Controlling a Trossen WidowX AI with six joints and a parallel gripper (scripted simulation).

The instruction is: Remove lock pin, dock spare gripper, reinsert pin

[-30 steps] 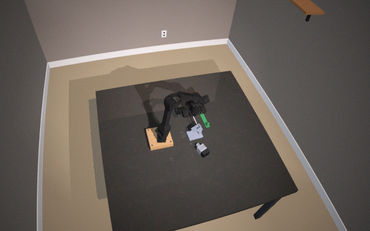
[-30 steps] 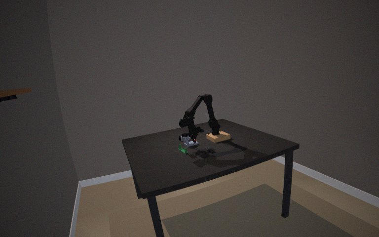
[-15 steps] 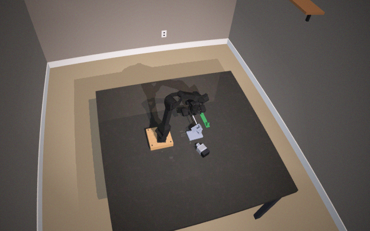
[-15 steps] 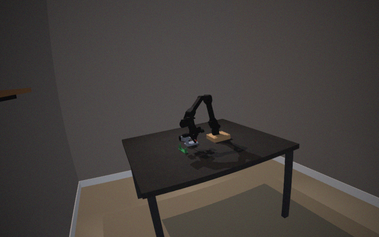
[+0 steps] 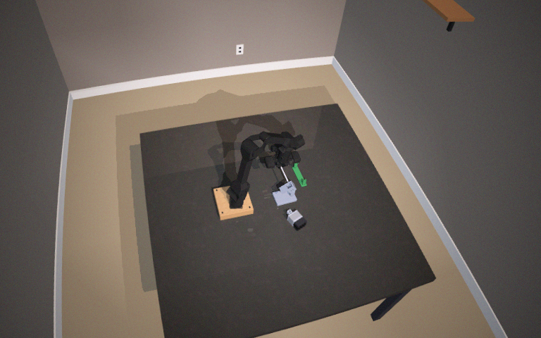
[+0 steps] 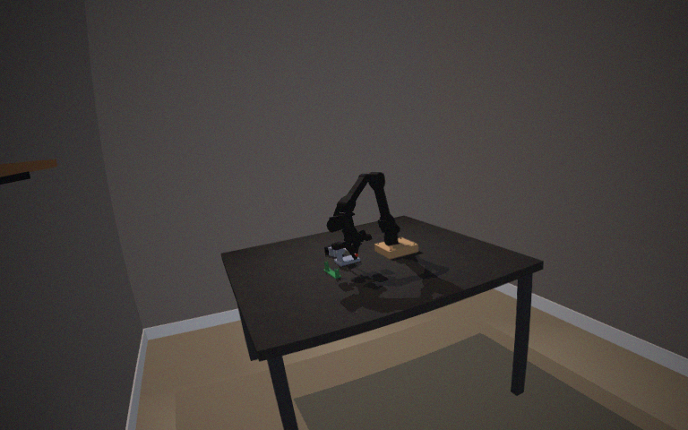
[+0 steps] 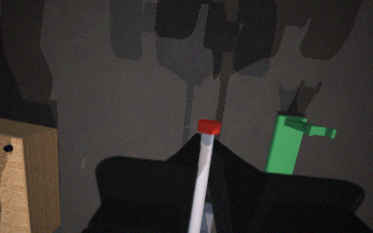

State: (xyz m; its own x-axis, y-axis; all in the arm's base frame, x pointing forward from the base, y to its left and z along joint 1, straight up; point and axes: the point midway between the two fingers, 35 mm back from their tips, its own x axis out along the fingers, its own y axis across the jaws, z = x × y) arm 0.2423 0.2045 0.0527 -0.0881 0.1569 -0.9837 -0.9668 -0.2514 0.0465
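Right now the green strip is 120 mm ahead of my gripper tip, 30 mm below it and 20 mm to the right of it. The rest, counted from my gripper tip: grey mount (150 mm to the right, 30 mm ahead, 10 mm below); then spare gripper (300 mm to the right, 50 mm ahead, 40 mm below).
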